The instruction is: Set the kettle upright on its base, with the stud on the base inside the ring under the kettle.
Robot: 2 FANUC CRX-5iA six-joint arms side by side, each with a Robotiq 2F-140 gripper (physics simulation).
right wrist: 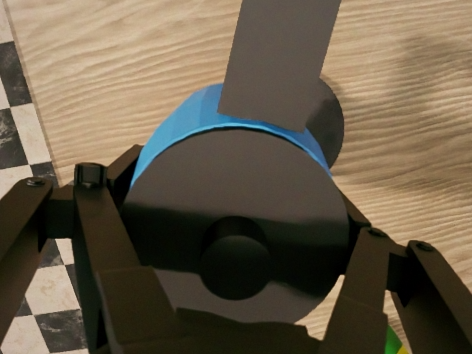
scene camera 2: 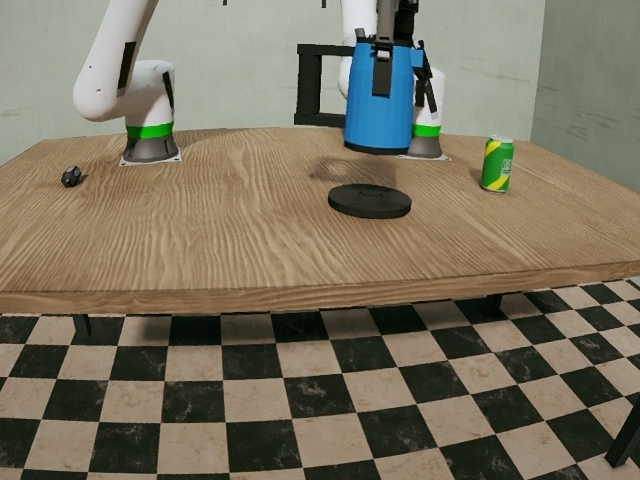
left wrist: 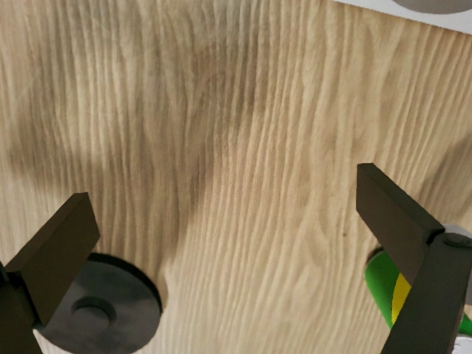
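The blue kettle (scene camera 2: 379,121) (right wrist: 195,112) hangs upright above the table, its black handle (scene camera 2: 310,85) (right wrist: 280,60) pointing left in the scene view. My right gripper (scene camera 2: 382,77) (right wrist: 230,183) is shut on the kettle's body. The round black base (scene camera 2: 351,207) (left wrist: 132,310) (right wrist: 331,125) lies flat on the table, below the kettle and nearer the scene camera, apart from it. Its raised stud (scene camera 2: 371,192) (left wrist: 91,317) faces up. The ring under the kettle is hidden. My left gripper (left wrist: 224,201) is open and empty; in the scene view it is partly hidden behind the kettle.
A green and yellow can (scene camera 2: 497,165) (left wrist: 382,280) (right wrist: 394,342) stands right of the base in the scene view. A small dark faceted object (scene camera 2: 71,176) lies at the far left of the table (scene camera 2: 206,232). Both arm mounts stand along the back edge.
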